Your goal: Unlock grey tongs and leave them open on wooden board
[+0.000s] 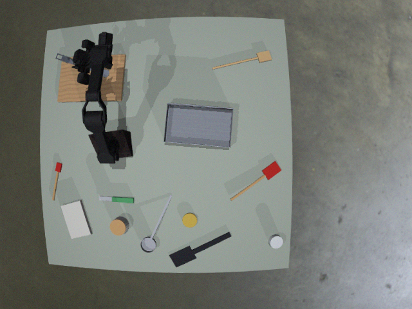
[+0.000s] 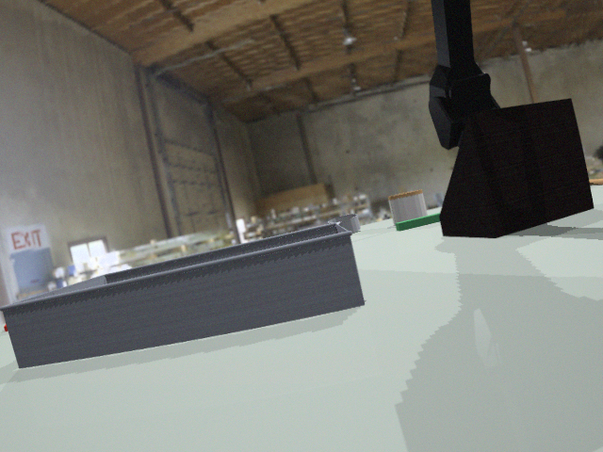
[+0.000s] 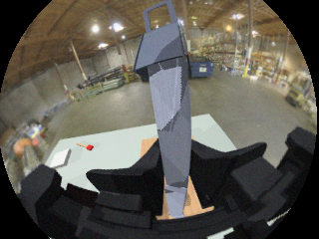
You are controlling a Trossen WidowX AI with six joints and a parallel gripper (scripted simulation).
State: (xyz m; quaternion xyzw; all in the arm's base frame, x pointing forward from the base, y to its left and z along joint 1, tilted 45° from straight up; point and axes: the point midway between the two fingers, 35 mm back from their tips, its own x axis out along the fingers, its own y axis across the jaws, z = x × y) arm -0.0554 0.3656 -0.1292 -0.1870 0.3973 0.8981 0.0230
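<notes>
My gripper tip is now 24 cm above the wooden board and 1 cm past it. The rest, counted from my gripper tip: white block 70 cm to the right, 23 cm below, 20 cm behind; green-handled tool 62 cm to the right, 24 cm below, 3 cm ahead; grey roasting tin 50 cm ahead, 34 cm to the right, 22 cm below.
</notes>
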